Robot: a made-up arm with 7 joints. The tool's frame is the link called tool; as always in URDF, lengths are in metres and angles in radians.
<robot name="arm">
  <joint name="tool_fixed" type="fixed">
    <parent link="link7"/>
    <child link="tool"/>
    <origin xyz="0.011 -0.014 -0.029" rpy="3.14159 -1.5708 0"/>
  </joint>
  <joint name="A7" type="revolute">
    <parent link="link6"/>
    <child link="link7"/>
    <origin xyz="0.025 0.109 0.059" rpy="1.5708 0 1.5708"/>
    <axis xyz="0 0 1"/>
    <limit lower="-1.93" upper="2.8" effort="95" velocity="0.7"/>
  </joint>
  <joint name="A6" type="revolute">
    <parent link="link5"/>
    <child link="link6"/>
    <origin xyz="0.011 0.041 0.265" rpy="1.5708 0 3.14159"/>
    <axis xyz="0 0 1"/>
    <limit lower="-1.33" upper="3.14" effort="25" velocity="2.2"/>
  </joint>
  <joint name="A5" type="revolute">
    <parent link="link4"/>
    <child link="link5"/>
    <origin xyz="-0.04 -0.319 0.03" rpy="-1.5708 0 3.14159"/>
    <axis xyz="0 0 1"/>
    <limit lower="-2.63" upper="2.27" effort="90" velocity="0.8"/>
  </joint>
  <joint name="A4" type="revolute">
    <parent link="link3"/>
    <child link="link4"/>
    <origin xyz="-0.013 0.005 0.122" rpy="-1.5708 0 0"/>
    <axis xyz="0 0 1"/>
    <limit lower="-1.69" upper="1.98" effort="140" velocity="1"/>
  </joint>
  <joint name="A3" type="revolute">
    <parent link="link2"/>
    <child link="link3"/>
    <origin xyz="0.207 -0.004 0.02" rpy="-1.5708 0 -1.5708"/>
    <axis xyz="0 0 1"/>
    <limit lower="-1.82" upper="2.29" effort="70" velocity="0.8"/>
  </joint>
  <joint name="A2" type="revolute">
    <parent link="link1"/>
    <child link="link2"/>
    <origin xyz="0.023 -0.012 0.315" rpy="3.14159 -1.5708 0"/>
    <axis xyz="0 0 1"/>
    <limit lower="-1.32" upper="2.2" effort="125" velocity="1.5"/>
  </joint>
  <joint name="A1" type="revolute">
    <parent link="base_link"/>
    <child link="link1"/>
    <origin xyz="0.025 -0.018 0.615" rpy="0 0 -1.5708"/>
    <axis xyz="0 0 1"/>
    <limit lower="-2.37" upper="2.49" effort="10" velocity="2.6"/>
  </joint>
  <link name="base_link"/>
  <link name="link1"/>
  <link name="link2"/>
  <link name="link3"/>
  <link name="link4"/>
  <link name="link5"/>
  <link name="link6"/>
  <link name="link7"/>
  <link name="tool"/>
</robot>
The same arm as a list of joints. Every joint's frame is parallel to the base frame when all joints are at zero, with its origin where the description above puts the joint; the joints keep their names.
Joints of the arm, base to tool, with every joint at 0 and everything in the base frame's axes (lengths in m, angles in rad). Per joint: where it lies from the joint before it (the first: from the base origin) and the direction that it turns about. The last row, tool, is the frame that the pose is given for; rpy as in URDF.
A1: xyz 0.025 -0.018 0.615 axis +z
A2: xyz -0.012 -0.023 0.315 axis -y
A3: xyz 0.004 -0.02 0.207 axis +z
A4: xyz -0.013 0.005 0.122 axis +y
A5: xyz -0.04 0.03 0.319 axis +z
A6: xyz -0.011 -0.041 0.265 axis -y
A7: xyz 0.025 -0.059 0.109 axis +x
tool: xyz -0.029 0.014 0.011 rpy 0 0 0
Joint limits (rad, base to tool): -2.37..2.49 -1.32..2.2 -1.82..2.29 -1.69..1.98 -2.63..2.27 -1.33..3.14 -1.93..2.8

